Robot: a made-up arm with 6 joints.
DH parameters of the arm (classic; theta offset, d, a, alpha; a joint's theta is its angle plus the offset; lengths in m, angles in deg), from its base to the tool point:
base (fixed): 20.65 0 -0.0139 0
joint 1: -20.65 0.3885 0.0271 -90
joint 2: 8.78 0 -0.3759 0
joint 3: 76.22 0.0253 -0.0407 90
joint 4: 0 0.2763 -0.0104 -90
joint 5: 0 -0.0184 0.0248 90
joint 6: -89.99 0.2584 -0.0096 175
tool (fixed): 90.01 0.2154 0 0
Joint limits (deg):
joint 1: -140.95..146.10
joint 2: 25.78..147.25
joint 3: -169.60..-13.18
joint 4: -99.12..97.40
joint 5: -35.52..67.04
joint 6: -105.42..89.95
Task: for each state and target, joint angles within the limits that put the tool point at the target. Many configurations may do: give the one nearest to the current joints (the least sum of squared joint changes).
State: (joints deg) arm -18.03 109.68 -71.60 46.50 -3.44 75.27
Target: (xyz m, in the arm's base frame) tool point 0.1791 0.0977 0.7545
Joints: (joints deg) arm 25.57 61.34 -56.95 53.39 7.03 77.58
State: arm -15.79 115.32 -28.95 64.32 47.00 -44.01
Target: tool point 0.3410 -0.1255 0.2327
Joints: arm -26.28 147.25 -46.41 66.57 28.67 -39.40
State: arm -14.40 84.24 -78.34 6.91 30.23 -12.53
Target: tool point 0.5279 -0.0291 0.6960
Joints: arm -4.85 113.24 -101.40 6.95 22.28 -11.13
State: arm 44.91 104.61 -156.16 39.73 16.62 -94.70
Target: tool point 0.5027 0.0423 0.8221
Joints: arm -0.10 116.35 -135.11 34.60 25.55 -97.51
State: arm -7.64 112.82 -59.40 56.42 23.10 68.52
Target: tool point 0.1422 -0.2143 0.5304
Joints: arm -56.98 84.92 -30.76 50.28 22.76 70.96
